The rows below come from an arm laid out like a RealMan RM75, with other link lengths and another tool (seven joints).
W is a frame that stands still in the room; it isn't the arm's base.
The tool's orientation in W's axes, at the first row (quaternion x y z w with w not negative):
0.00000 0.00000 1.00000 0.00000
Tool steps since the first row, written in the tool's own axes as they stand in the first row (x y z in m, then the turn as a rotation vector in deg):
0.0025 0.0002 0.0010 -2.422 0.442 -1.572
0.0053 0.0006 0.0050 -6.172 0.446 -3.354
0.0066 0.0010 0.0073 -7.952 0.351 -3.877
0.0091 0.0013 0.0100 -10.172 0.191 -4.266
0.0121 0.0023 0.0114 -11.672 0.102 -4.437
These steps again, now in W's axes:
-0.0025 -0.0002 0.0010 2.422 -0.442 -1.572
-0.0053 -0.0006 0.0050 6.172 -0.446 -3.354
-0.0066 -0.0010 0.0073 7.952 -0.351 -3.877
-0.0091 -0.0013 0.0100 10.172 -0.191 -4.266
-0.0121 -0.0023 0.0114 11.672 -0.102 -4.437

